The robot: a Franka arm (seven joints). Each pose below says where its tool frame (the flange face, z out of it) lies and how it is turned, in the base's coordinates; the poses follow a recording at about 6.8 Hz.
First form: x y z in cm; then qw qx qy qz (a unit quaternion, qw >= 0).
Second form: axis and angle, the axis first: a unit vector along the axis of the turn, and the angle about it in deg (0 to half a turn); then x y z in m. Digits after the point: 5 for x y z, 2 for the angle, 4 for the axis.
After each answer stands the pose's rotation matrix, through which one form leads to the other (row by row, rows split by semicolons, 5 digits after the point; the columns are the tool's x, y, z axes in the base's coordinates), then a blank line. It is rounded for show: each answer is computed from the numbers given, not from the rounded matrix.
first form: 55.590 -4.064 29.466 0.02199 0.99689 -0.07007 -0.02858
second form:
0.9971 -0.0701 -0.0286 177.48 0.55590 -0.04064 0.29466
0.98855 -0.13845 -0.06006; -0.14096 -0.98921 -0.03984; -0.05390 0.04785 -0.99740

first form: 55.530 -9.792 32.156 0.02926 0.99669 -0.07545 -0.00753
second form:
0.9971 -0.0755 -0.0075 176.65 0.55530 -0.09792 0.32156
0.98850 -0.14996 -0.01943; -0.15084 -0.98690 -0.05719; -0.01059 0.05946 -0.99817

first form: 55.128 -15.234 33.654 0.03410 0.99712 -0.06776 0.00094
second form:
0.9977 -0.0678 0.0009 176.09 0.55128 -0.15234 0.33654
0.99082 -0.13519 -0.00275; -0.13507 -0.98849 -0.06813; 0.00650 0.06788 -0.99767

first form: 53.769 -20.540 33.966 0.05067 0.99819 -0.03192 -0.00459
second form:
0.9995 -0.0320 -0.0046 174.19 0.53769 -0.20540 0.33966
0.99792 -0.06326 -0.01240; -0.06419 -0.99283 -0.10086; -0.00593 0.10145 -0.99482

